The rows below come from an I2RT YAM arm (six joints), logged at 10 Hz.
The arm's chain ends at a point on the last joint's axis. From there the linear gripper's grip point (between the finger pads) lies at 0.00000 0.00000 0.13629 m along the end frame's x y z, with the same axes.
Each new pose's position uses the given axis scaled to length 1; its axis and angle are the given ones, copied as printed.
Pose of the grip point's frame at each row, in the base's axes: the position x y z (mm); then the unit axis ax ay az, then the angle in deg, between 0 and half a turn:
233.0 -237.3 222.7 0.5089 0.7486 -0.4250 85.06
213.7 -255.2 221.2 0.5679 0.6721 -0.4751 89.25
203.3 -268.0 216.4 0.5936 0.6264 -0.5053 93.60
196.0 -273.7 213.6 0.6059 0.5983 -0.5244 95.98
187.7 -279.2 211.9 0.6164 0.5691 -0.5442 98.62
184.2 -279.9 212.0 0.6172 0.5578 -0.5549 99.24
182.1 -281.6 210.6 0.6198 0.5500 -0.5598 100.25
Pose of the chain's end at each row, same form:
158.3 -128.6 188.5 0.5089 0.7486 -0.4250 85.06
158.4 -134.9 189.1 0.5679 0.6721 -0.4751 89.25
161.5 -141.4 188.0 0.5936 0.6264 -0.5053 93.60
162.7 -144.4 186.4 0.6059 0.5983 -0.5244 95.98
163.6 -147.6 185.9 0.6164 0.5691 -0.5442 98.62
163.3 -147.9 185.2 0.6172 0.5578 -0.5549 99.24
164.0 -149.0 184.5 0.6198 0.5500 -0.5598 100.25

